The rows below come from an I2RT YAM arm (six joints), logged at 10 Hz.
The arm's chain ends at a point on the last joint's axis. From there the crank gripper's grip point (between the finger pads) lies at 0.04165 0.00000 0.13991 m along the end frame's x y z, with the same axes.
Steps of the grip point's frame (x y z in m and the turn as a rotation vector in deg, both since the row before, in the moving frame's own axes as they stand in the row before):
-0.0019, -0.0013, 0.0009, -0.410, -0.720, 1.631
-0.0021, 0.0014, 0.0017, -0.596, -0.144, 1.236
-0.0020, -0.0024, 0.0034, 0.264, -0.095, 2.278
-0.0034, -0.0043, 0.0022, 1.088, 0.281, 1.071
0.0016, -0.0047, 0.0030, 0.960, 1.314, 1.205
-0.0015, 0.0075, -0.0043, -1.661, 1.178, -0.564
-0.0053, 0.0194, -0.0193, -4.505, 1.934, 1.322
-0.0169, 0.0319, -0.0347, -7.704, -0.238, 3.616
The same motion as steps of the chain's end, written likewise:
-0.0001, -0.0035, 0.0004, -0.410, -0.720, 1.631
-0.0017, -0.0010, 0.0016, -0.596, -0.144, 1.236
-0.0017, -0.0034, 0.0033, 0.264, -0.095, 2.278
-0.0041, -0.0024, 0.0024, 1.088, 0.281, 1.071
-0.0016, -0.0033, 0.0040, 0.960, 1.314, 1.205
-0.0044, 0.0039, -0.0034, -1.661, 1.178, -0.564
-0.0099, 0.0075, -0.0173, -4.505, 1.934, 1.322
-0.0156, 0.0105, -0.0334, -7.704, -0.238, 3.616

